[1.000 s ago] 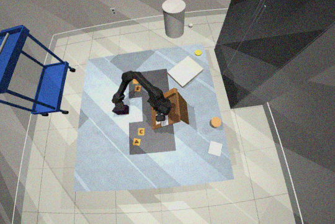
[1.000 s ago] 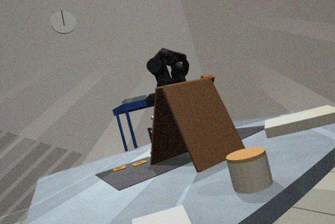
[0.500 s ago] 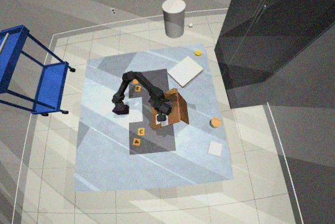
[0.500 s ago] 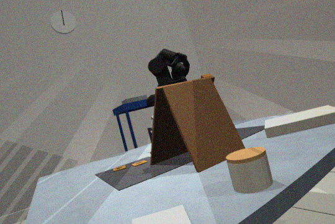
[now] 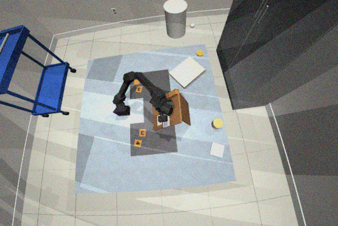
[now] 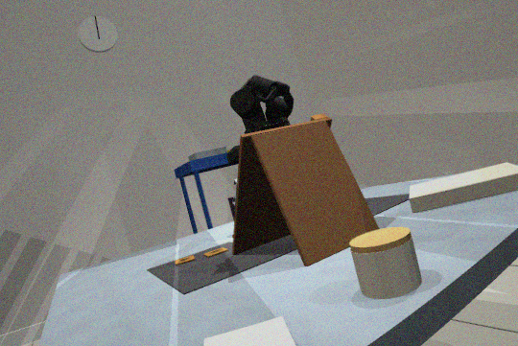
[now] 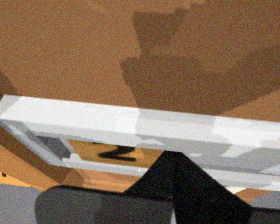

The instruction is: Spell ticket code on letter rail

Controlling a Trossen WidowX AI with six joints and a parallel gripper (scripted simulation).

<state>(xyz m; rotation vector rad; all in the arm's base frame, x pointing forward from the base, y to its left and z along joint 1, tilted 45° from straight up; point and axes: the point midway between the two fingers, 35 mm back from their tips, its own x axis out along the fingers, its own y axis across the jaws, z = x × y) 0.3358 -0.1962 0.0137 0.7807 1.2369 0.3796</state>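
My gripper tip is now 80 mm above the white ticket, 60 mm past it and 40 mm to the left of it. The rest, counted from my gripper tip: cream slab: 370 mm to the left, 280 mm ahead, 140 mm below; tan-lidded jar: 390 mm ahead, 170 mm to the right, 130 mm below; white card: 360 mm to the right, 330 mm ahead, 160 mm below.
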